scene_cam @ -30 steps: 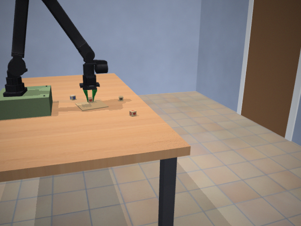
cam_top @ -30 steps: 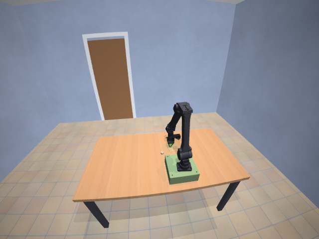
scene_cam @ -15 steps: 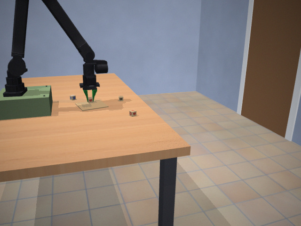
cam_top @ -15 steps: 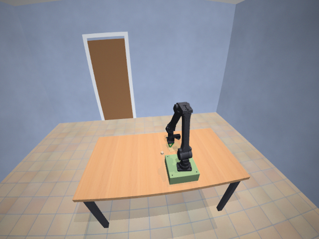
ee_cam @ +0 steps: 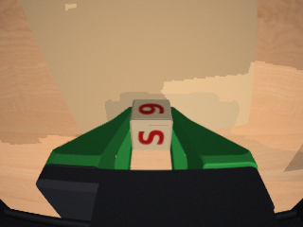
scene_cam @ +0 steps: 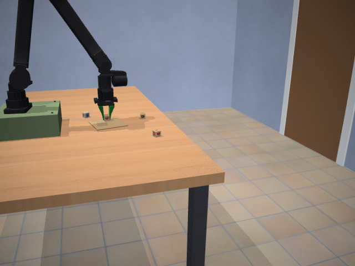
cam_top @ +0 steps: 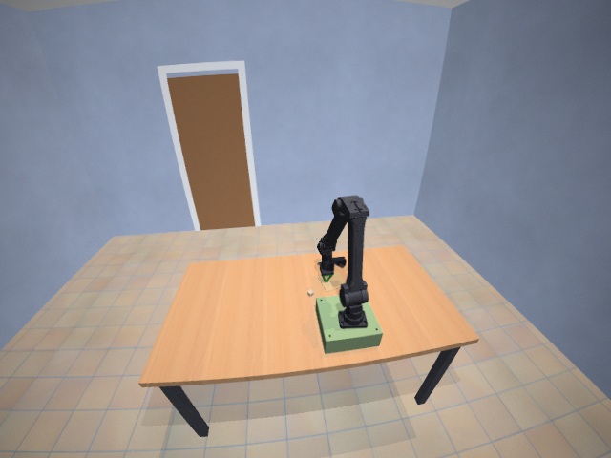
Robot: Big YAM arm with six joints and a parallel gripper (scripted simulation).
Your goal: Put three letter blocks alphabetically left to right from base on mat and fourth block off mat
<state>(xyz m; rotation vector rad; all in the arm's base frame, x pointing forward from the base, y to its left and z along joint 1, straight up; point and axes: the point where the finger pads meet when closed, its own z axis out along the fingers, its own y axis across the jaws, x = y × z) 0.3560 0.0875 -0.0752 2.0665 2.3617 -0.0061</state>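
My hand is 40 mm to the left of the tan mat, 20 mm above it and 10 mm short of it.
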